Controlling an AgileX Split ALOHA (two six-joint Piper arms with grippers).
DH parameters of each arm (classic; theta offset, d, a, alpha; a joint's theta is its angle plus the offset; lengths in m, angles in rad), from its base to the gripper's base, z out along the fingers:
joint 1: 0 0.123 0 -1.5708
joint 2: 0.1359 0 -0.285 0
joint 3: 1.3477 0 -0.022 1.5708
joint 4: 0 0.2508 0 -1.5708
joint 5: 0 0 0.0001 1.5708
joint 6: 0 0.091 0 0
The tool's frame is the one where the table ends.
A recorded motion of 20 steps. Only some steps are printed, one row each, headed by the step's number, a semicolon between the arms.
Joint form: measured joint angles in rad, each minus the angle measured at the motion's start. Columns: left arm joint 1, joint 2, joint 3, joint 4, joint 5, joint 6; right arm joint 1, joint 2, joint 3, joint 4, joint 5, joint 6.
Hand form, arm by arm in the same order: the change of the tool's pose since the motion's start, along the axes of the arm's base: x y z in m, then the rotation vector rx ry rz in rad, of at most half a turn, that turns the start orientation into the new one. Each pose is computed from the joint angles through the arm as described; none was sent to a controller.
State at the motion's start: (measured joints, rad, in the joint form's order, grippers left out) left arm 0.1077 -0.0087 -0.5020 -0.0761 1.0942 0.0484; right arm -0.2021 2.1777 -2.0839 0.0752 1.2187 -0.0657
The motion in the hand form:
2: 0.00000 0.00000 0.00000 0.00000 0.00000 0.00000; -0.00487 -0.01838 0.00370 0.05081 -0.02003 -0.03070
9: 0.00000 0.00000 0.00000 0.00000 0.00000 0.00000; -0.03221 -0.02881 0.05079 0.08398 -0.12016 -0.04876
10: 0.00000 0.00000 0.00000 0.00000 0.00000 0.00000; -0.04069 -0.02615 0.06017 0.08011 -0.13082 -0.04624
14: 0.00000 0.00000 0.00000 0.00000 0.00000 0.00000; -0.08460 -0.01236 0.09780 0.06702 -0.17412 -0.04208
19: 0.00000 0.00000 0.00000 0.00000 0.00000 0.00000; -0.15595 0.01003 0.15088 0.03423 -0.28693 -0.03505
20: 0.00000 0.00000 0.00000 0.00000 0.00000 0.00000; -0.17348 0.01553 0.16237 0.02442 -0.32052 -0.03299
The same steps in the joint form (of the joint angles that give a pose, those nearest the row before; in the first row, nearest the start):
2: 0.0000 0.0000 0.0000 0.0000 0.0000 0.0000; -0.0511 -0.0067 0.0001 0.0615 0.0008 -0.0220
9: 0.0000 0.0000 0.0000 0.0000 0.0000 0.0000; -0.1019 -0.1337 0.0442 0.1313 0.0010 -0.0522
10: 0.0000 0.0000 0.0000 0.0000 0.0000 0.0000; -0.1019 -0.1729 0.0723 0.1313 0.0010 -0.0542
14: 0.0000 0.0000 0.0000 0.0000 0.0000 0.0000; -0.1019 -0.3597 0.2128 0.1313 0.0022 -0.0557
19: 0.0000 0.0000 0.0000 0.0000 0.0000 0.0000; -0.1019 -0.6328 0.3674 0.1313 0.0032 -0.0557
20: 0.0000 0.0000 0.0000 0.0000 0.0000 0.0000; -0.1019 -0.6953 0.3948 0.1313 0.0032 -0.0557

